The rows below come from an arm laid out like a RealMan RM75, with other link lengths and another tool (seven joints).
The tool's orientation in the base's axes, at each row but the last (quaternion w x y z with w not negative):
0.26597, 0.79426, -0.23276, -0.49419
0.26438, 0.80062, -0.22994, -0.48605
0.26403, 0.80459, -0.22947, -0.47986
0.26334, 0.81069, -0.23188, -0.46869
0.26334, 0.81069, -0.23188, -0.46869
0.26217, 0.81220, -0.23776, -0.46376
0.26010, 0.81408, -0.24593, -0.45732
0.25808, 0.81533, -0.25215, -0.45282
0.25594, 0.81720, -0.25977, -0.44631
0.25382, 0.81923, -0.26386, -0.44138
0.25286, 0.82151, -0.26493, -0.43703
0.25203, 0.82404, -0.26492, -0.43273
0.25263, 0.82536, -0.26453, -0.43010
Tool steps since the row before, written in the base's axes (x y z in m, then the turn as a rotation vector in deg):
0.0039, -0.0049, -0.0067, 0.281, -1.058, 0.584
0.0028, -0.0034, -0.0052, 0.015, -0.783, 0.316
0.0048, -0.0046, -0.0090, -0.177, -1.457, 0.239
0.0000, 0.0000, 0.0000, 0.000, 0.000, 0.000
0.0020, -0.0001, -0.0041, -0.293, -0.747, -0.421
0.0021, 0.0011, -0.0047, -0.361, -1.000, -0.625
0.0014, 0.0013, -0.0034, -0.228, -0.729, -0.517
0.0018, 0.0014, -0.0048, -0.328, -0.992, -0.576
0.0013, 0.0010, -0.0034, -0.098, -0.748, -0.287
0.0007, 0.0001, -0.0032, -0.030, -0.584, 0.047
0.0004, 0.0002, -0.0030, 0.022, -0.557, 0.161
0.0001, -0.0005, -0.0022, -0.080, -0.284, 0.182
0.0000, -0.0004, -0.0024, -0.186, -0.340, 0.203
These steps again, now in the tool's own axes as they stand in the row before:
0.0091, -0.0011, -0.0001, 0.396, 1.145, -0.268
0.0067, -0.0011, 0.0002, 0.288, 0.793, 0.020
0.0108, -0.0029, 0.0003, 0.675, 1.275, 0.361
0.0000, 0.0000, 0.0000, 0.000, 0.000, 0.000
0.0036, -0.0028, 0.0000, 0.601, 0.330, 0.593
0.0032, -0.0042, 0.0000, 0.857, 0.397, 0.793
0.0019, -0.0034, 0.0000, 0.679, 0.244, 0.574
0.0028, -0.0045, 0.0004, 0.838, 0.418, 0.739
0.0020, -0.0032, 0.0003, 0.614, 0.382, 0.359
0.0021, -0.0023, 0.0009, 0.342, 0.464, 0.110
0.0018, -0.0022, 0.0011, 0.282, 0.507, 0.005
0.0017, -0.0011, 0.0011, 0.042, 0.343, 0.030
0.0016, -0.0013, 0.0013, 0.014, 0.421, 0.119

